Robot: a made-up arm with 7 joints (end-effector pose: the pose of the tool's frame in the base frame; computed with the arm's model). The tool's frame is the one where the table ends.
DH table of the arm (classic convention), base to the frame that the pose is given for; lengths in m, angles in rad. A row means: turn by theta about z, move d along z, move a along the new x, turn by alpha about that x. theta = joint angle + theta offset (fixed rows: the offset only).
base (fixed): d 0, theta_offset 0, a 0, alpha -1.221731
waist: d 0, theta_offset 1.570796, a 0, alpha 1.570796
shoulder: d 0, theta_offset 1.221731, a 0, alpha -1.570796
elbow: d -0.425, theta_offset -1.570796, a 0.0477, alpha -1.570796
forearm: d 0, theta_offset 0, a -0.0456, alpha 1.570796
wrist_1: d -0.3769, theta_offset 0, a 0, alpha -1.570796
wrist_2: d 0, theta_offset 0, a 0, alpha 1.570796
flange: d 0, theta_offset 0, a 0, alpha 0
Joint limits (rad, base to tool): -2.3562..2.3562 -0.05..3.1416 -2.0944..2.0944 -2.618..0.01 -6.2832..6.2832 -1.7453..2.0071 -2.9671..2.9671
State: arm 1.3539 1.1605 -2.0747 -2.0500 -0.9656 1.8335 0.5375
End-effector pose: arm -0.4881 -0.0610 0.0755 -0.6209 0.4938 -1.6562
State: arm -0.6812 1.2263 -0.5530 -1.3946 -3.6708 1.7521 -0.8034
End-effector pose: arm 0.5918 0.3175 -0.0706 -1.1314 -0.7544 -0.7151
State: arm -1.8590 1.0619 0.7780 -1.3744 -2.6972 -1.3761 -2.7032
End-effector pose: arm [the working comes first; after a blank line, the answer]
Working (the frame after each row of the table, in the pose's form):
after base (fixed): 0.0000 0.0000 0.0000 -1.2217 0.0000 0.0000
after waist: 0.0000 0.0000 0.0000 0.3628 -0.2704 -0.1010
after shoulder: 0.0000 0.0000 0.0000 -2.0122 -0.0842 2.2514
after elbow: 0.2776 0.2447 0.2144 2.5021 -0.7765 2.6921
after forearm: 0.3158 0.2661 0.2272 -2.5025 0.2846 -2.6297
after wrist_1: 0.1316 0.4205 0.5175 1.0959 -0.5232 0.1022
after wrist_2: 0.1316 0.4205 0.5175 2.5868 0.7197 -0.5371

0.1316 0.4205 0.5175 -2.3568 -0.4430 2.1937
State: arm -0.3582 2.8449 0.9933 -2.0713 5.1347 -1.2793 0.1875
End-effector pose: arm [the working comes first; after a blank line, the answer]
Working (the frame after each row of the table, in the pose's form):
after base (fixed): 0.0000 0.0000 0.0000 -1.2217 0.0000 0.0000
after waist: 0.0000 0.0000 0.0000 0.8041 1.0760 0.7403
after shoulder: 0.0000 0.0000 0.0000 -2.7938 -0.2594 -1.7909
after elbow: -0.1030 0.0908 0.4050 1.7194 -0.4058 -1.1982
after forearm: -0.1069 0.0845 0.4500 -0.9876 1.4071 1.0210
after wrist_1: 0.0543 -0.2545 0.4162 -3.0480 0.2841 0.4703
after wrist_2: 0.0543 -0.2545 0.4162 -1.2721 -0.0054 1.7354

0.0543 -0.2545 0.4162 -1.2674 0.1737 1.7911
